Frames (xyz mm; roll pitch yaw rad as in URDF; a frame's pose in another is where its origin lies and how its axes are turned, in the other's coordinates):
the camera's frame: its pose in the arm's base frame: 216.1 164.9 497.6 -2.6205 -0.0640 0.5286
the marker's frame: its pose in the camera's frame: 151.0 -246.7 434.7 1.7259 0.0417 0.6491
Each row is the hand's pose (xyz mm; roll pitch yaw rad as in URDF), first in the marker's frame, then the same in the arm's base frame.
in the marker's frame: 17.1 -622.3 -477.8 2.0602 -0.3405 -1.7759
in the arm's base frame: 162.3 -131.4 476.6 1.8823 -1.3069 -1.5796
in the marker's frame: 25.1 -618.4 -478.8 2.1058 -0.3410 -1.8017
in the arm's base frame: 169.4 -130.5 471.2 2.0089 -1.3107 -1.6723
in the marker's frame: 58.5 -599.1 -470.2 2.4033 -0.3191 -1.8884
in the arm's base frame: 200.9 -114.2 453.5 2.5700 -1.2857 -1.9750
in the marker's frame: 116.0 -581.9 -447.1 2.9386 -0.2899 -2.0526
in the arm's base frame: 258.6 -89.0 440.6 -2.8176 -1.2032 -2.4065
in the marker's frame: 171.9 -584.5 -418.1 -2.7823 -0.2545 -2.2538
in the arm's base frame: 318.5 -70.5 447.1 -2.0236 -1.0571 -2.7213
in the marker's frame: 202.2 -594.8 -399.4 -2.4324 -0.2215 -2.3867
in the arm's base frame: 352.7 -63.3 459.4 -1.6008 -0.9416 -2.8450
